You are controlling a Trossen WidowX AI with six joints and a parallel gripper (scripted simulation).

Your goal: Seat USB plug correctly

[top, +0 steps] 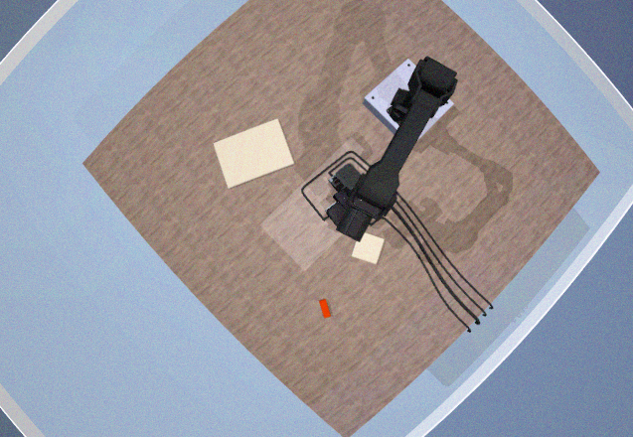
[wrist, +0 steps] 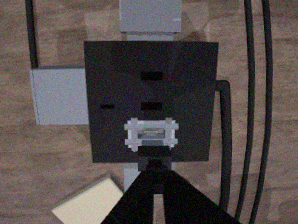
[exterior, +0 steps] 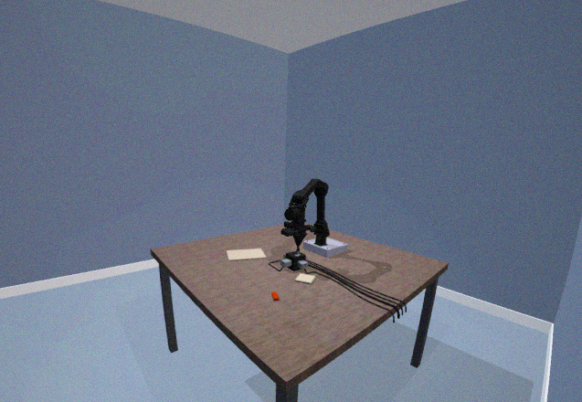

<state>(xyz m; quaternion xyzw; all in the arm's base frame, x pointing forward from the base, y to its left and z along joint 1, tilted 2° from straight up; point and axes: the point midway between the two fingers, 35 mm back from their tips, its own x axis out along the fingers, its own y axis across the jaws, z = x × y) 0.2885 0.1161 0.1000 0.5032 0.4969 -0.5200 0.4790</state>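
Right now my gripper tip is 6 cm above the grey-framed USB socket. Round my gripper tip: cream pad: 6 cm ahead, 13 cm to the left, 12 cm below; cream sheet: 13 cm ahead, 32 cm to the right, 12 cm below; orange block: 28 cm ahead, 19 cm to the left, 12 cm below.
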